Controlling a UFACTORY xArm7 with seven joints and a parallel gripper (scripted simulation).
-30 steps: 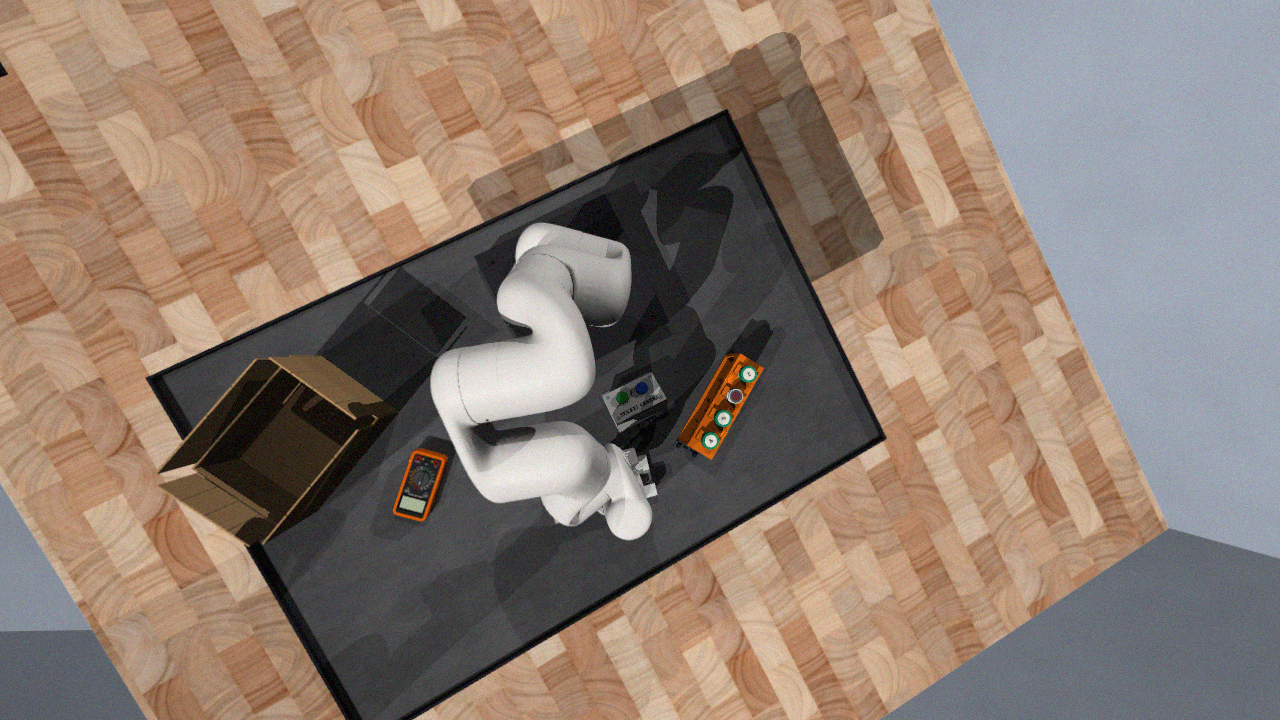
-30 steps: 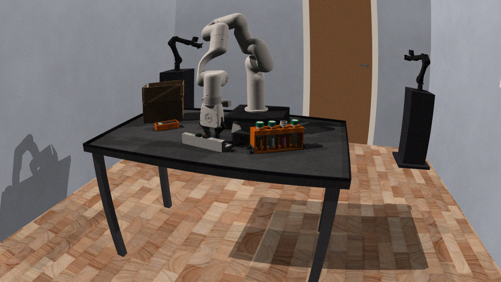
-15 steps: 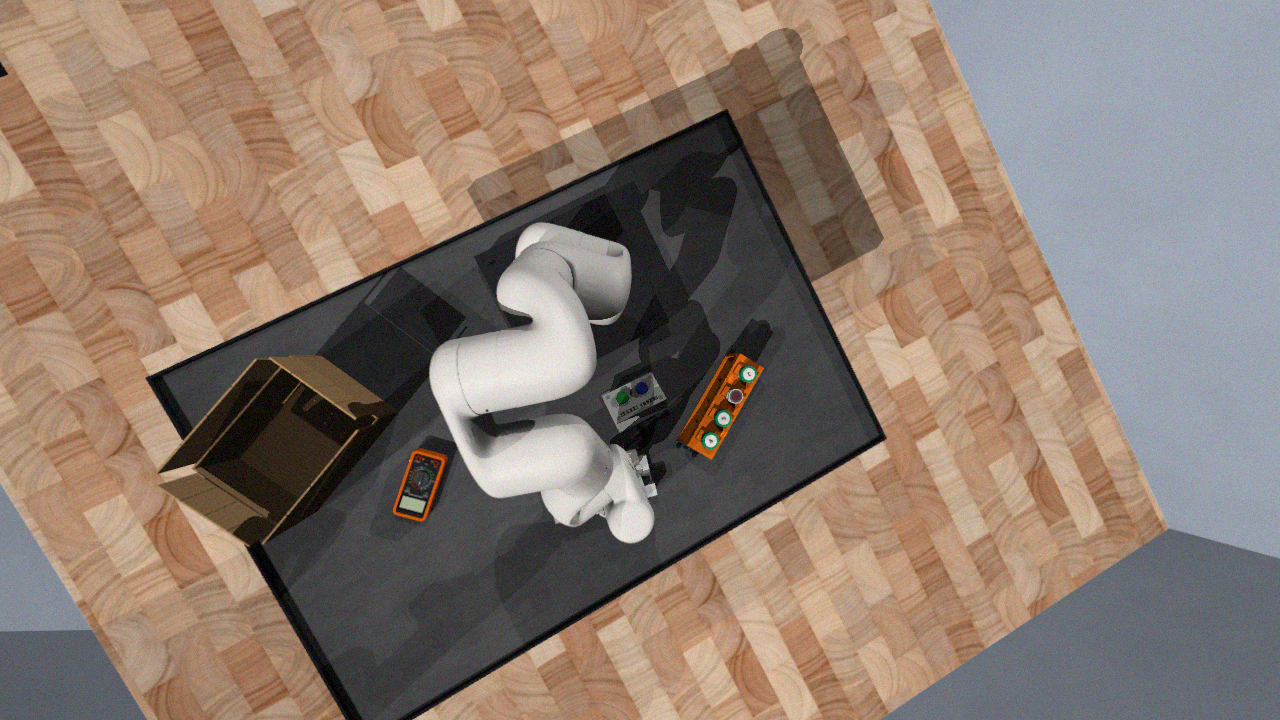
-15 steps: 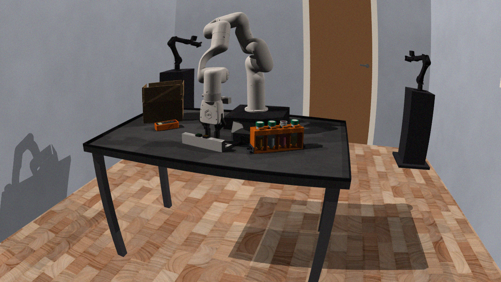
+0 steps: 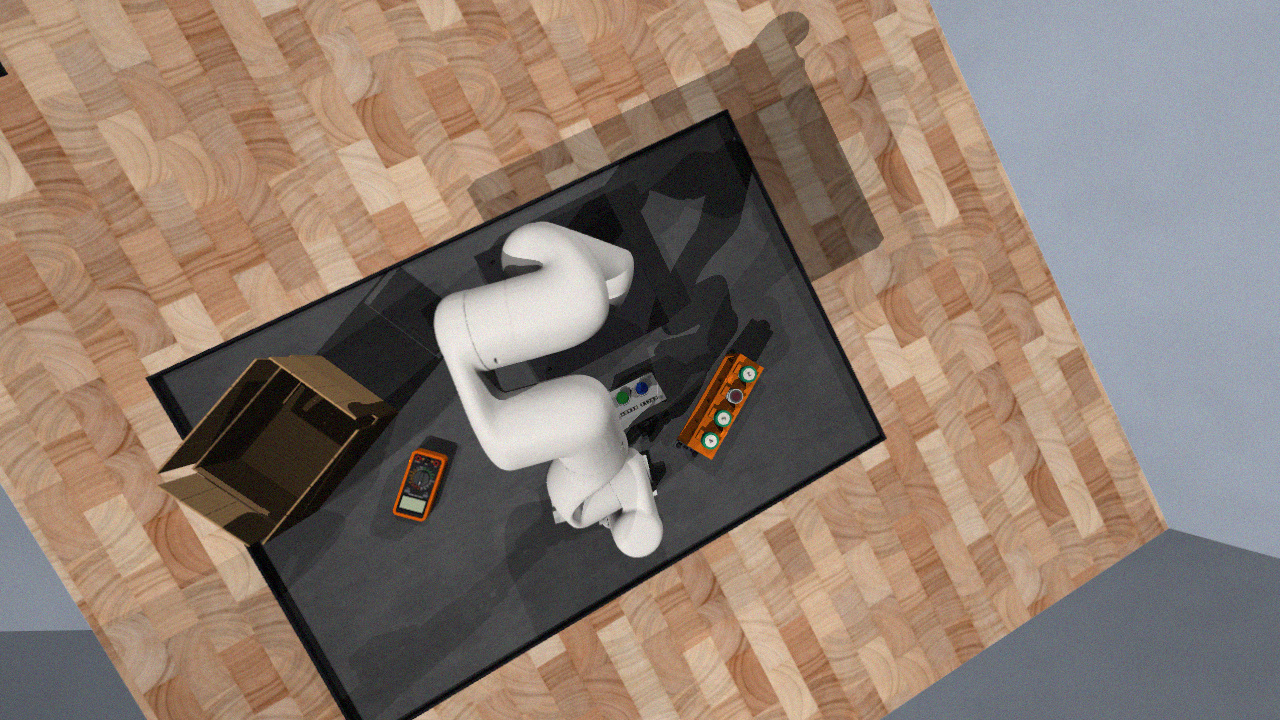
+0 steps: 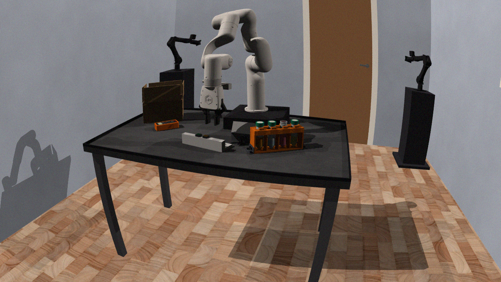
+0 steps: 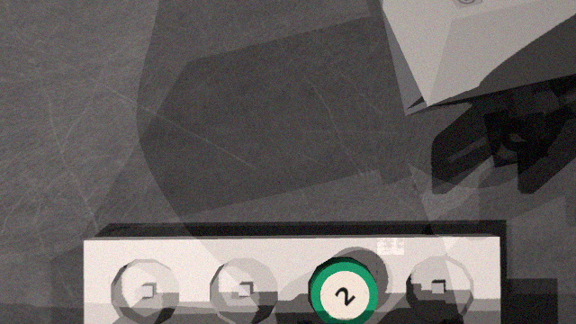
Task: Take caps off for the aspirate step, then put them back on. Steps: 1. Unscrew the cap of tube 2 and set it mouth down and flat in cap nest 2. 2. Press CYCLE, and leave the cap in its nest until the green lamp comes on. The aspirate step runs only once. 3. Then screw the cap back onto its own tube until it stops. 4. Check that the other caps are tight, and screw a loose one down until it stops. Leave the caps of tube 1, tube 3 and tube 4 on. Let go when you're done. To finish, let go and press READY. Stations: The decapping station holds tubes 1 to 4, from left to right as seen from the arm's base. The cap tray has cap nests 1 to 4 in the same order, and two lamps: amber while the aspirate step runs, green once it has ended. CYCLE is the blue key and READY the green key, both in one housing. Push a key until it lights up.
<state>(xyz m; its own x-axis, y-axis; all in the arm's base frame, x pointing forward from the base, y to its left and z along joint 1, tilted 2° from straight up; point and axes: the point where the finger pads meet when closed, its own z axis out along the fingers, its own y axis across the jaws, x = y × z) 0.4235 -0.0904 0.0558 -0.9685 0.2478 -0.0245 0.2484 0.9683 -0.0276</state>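
Right now my hand is 150 mm past the blue key, 140 mm to the right of it and 50 mm above it. From my hand the other things lie so: key housing: 130 mm behind, 120 mm to the left, 60 mm below; then raised table edge: 230 mm ahead, 40 mm to the right, 110 mm below; then green key: 150 mm behind, 100 mm to the left, 50 mm below.
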